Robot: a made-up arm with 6 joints.
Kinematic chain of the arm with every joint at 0, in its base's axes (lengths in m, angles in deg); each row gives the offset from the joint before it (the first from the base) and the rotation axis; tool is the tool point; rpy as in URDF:
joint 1: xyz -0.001 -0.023 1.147 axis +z
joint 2: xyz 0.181 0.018 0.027 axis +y
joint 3: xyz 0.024 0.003 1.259 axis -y
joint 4: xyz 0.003 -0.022 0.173 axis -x
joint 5: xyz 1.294 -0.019 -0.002 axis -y
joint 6: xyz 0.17 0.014 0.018 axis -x
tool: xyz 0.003 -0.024 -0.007 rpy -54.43 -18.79 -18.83
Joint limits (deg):
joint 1: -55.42..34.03
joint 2: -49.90..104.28
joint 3: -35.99..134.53
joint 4: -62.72..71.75
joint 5: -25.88..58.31
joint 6: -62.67..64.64
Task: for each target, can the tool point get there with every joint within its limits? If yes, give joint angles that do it. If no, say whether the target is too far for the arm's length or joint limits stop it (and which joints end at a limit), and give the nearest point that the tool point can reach.
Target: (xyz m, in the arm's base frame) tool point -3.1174 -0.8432 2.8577
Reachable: no: too far | nearest point -2.1001 -0.5755 2.4918 | short by 1.114 m
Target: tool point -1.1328 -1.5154 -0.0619
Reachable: no: joint limits stop it (at a limit: joint 1, joint 3, joint 4, joint 5) | nearest point 0.2222 -0.6236 -0.1679 | short by 1.626 m
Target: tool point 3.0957 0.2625 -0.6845
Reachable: no: too far | nearest point 2.4945 0.2071 -0.1476 | short by 0.808 m
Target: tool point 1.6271 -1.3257 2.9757
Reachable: yes | joints -37.84 64.03 115.96 3.57 -3.27 25.13
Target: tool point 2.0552 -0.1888 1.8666
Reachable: yes | joints -3.65 21.24 -5.16 -9.41 8.51 -3.52
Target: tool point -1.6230 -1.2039 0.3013
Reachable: no: joint limits stop it (at a limit: joint 1, joint 2, joint 3, joint 5, joint 6) | nearest point -1.7305 -1.2019 1.5608 | short by 1.264 m
